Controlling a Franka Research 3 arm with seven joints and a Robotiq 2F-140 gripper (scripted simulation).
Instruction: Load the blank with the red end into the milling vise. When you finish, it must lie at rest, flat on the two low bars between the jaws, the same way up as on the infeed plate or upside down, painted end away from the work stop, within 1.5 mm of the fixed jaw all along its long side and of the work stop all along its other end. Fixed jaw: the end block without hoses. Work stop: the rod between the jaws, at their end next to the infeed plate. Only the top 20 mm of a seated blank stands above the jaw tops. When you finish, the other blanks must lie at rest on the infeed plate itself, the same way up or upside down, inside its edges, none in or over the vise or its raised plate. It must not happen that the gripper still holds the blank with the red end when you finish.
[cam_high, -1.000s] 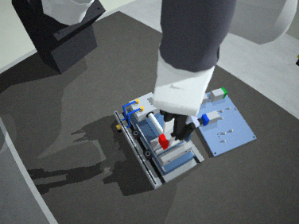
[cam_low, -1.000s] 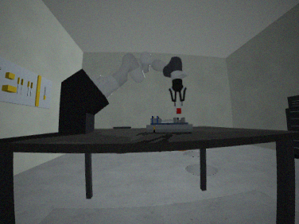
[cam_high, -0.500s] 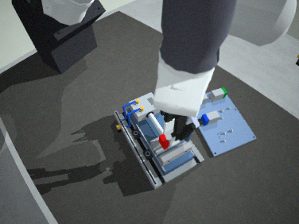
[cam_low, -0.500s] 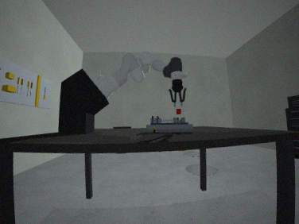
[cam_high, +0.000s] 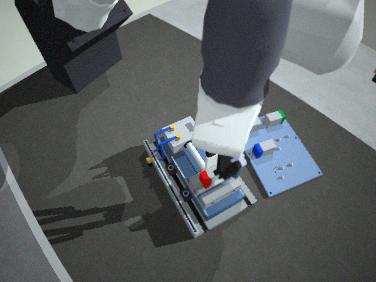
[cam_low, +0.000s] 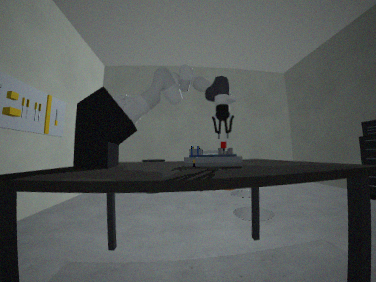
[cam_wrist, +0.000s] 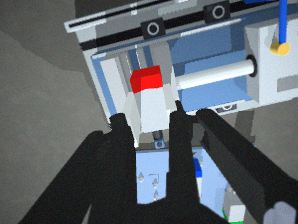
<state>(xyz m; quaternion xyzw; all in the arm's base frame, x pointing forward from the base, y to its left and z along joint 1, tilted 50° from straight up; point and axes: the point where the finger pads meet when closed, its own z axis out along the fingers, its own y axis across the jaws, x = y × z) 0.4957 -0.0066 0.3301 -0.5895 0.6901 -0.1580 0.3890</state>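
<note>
Now: hand 1 cm short of the work stop rod, 5 cm to the right of it and 6 cm above it. Also, from my hand: screw rod (8 cm behind, 7 cm below); then red-ended blank (4 cm below); then blue-ended blank (3 cm behind, 21 cm to the left, 12 cm below).
</note>
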